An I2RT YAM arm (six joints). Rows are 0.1 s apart.
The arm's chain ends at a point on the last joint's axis. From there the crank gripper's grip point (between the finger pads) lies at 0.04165 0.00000 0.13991 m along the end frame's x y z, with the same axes.
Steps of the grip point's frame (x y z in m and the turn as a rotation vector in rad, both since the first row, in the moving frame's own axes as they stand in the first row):
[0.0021, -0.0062, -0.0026, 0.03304, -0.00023, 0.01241]
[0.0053, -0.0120, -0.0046, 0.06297, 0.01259, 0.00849]
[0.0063, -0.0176, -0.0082, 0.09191, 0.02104, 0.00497]
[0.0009, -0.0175, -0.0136, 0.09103, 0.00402, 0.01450]
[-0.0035, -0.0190, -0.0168, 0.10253, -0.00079, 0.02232]
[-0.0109, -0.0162, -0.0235, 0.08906, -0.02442, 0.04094]
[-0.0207, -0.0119, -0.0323, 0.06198, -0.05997, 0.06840]
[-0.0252, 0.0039, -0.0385, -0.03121, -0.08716, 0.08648]
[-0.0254, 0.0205, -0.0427, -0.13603, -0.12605, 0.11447]
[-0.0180, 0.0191, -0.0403, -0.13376, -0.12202, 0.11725]
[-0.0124, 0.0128, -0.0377, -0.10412, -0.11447, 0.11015]
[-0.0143, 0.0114, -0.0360, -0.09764, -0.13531, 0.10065]
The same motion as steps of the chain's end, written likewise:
[0.0021, -0.0021, -0.0025, 0.03304, -0.00023, 0.01241]
[0.0035, -0.0036, -0.0038, 0.06297, 0.01259, 0.00849]
[0.0033, -0.0050, -0.0067, 0.09191, 0.02104, 0.00497]
[0.0003, -0.0054, -0.0129, 0.09103, 0.00402, 0.01450]
[-0.0035, -0.0056, -0.0161, 0.10253, -0.00079, 0.02232]
[-0.0077, -0.0053, -0.0240, 0.08906, -0.02442, 0.04094]
[-0.0125, -0.0057, -0.0344, 0.06198, -0.05997, 0.06840]
[-0.0125, -0.0036, -0.0415, -0.03121, -0.08716, 0.08648]
[-0.0062, -0.0025, -0.0452, -0.13603, -0.12605, 0.11447]
[0.0006, -0.0037, -0.0427, -0.13376, -0.12202, 0.11725]
[0.0048, -0.0056, -0.0405, -0.10412, -0.11447, 0.11015]
[0.0058, -0.0057, -0.0395, -0.09764, -0.13531, 0.10065]

